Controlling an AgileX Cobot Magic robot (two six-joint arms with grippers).
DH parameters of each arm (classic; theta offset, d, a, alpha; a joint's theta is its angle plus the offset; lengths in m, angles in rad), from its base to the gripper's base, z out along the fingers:
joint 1: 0 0.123 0 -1.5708
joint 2: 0.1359 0 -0.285 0
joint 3: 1.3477 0 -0.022 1.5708
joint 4: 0 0.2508 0 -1.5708
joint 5: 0 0 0.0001 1.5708
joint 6: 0 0.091 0 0
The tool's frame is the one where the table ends.
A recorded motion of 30 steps. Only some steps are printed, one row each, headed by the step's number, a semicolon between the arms.
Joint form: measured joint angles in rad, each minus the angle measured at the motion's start. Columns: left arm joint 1, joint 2, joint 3, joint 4, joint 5, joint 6; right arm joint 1, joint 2, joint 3, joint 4, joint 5, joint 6.
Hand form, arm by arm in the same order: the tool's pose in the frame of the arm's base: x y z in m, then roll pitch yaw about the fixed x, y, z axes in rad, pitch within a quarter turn. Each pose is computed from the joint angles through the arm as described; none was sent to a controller.
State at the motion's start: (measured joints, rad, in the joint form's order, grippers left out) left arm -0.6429 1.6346 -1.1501 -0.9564 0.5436 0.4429; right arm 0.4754 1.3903 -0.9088 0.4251 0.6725 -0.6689
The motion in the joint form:
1: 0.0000 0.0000 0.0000 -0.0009 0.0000 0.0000; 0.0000 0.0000 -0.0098 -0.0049 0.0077 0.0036
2: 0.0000 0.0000 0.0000 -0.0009 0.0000 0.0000; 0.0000 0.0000 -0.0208 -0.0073 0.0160 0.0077
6: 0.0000 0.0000 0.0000 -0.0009 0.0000 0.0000; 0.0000 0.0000 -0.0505 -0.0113 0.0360 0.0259
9: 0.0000 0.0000 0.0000 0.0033 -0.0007 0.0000; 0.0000 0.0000 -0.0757 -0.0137 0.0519 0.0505
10: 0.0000 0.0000 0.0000 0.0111 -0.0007 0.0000; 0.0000 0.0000 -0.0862 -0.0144 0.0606 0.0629
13: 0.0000 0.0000 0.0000 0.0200 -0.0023 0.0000; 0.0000 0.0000 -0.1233 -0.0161 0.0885 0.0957
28: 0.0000 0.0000 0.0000 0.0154 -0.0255 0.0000; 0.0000 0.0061 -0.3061 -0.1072 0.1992 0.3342
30: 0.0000 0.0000 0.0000 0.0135 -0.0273 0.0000; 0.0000 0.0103 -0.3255 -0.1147 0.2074 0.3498
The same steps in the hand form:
1: 0.2631 -0.2452 0.2704 -2.3846 0.5857 2.9797; 0.2329 0.1462 0.2590 3.0968 0.6010 -2.2755
2: 0.2631 -0.2452 0.2704 -2.3846 0.5857 2.9797; 0.2337 0.1467 0.2618 3.0966 0.6036 -2.2749
6: 0.2631 -0.2452 0.2704 -2.3846 0.5857 2.9797; 0.2358 0.1482 0.2695 3.0902 0.6130 -2.2845
9: 0.2632 -0.2451 0.2703 -2.3887 0.5880 2.9763; 0.2376 0.1495 0.2762 3.0778 0.6214 -2.3050
10: 0.2632 -0.2449 0.2700 -2.3964 0.5913 2.9690; 0.2381 0.1500 0.2789 3.0695 0.6231 -2.3163
13: 0.2634 -0.2446 0.2697 -2.4053 0.5960 2.9618; 0.2400 0.1517 0.2886 3.0487 0.6317 -2.3439
28: 0.2654 -0.2444 0.2705 -2.4010 0.6096 2.9833; 0.2503 0.1534 0.3346 2.9927 0.6547 -2.5117
30: 0.2655 -0.2444 0.2706 -2.3991 0.6100 2.9864; 0.2520 0.1538 0.3387 2.9912 0.6586 -2.5216

